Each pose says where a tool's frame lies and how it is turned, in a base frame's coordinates. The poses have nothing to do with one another.
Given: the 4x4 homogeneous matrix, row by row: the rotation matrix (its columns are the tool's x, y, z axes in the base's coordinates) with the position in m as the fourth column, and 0 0 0 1 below. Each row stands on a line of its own.
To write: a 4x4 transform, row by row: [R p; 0 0 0 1], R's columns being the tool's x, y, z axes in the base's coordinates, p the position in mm. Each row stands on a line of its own. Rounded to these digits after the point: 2 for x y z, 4 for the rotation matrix.
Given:
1:
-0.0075 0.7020 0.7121 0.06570
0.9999 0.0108 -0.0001 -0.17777
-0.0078 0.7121 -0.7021 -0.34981
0 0 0 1
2:
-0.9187 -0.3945 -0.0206 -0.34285
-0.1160 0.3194 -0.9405 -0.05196
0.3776 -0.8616 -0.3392 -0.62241
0 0 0 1
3:
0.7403 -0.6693 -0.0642 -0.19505
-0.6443 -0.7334 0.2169 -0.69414
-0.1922 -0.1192 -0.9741 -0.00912
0 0 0 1
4:
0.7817 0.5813 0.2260 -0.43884
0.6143 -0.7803 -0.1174 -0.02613
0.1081 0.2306 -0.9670 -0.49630
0 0 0 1
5:
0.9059 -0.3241 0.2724 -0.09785
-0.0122 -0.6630 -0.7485 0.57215
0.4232 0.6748 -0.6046 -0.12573
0 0 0 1
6:
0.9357 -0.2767 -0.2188 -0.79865
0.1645 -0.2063 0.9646 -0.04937
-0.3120 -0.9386 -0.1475 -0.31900
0 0 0 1
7:
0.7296 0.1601 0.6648 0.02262
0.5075 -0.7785 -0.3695 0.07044
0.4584 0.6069 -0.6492 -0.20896
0 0 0 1
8:
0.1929 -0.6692 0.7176 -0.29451
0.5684 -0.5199 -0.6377 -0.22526
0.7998 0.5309 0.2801 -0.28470
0 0 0 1
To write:
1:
-0.0075 0.7020 0.7121 65.70
0.9999 0.0108 -0.0001 -177.77
-0.0078 0.7121 -0.7021 -349.81
0 0 0 1

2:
-0.9187 -0.3945 -0.0206 -342.85
-0.1160 0.3194 -0.9405 -51.96
0.3776 -0.8616 -0.3392 -622.41
0 0 0 1

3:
0.7403 -0.6693 -0.0642 -195.05
-0.6443 -0.7334 0.2169 -694.14
-0.1922 -0.1192 -0.9741 -9.12
0 0 0 1

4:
0.7817 0.5813 0.2260 -438.84
0.6143 -0.7803 -0.1174 -26.13
0.1081 0.2306 -0.9670 -496.30
0 0 0 1

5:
0.9059 -0.3241 0.2724 -97.85
-0.0122 -0.6630 -0.7485 572.15
0.4232 0.6748 -0.6046 -125.73
0 0 0 1

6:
0.9357 -0.2767 -0.2188 -798.65
0.1645 -0.2063 0.9646 -49.37
-0.3120 -0.9386 -0.1475 -319.00
0 0 0 1

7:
0.7296 0.1601 0.6648 22.62
0.5075 -0.7785 -0.3695 70.44
0.4584 0.6069 -0.6492 -208.96
0 0 0 1

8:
0.1929 -0.6692 0.7176 -294.51
0.5684 -0.5199 -0.6377 -225.26
0.7998 0.5309 0.2801 -284.70
0 0 0 1

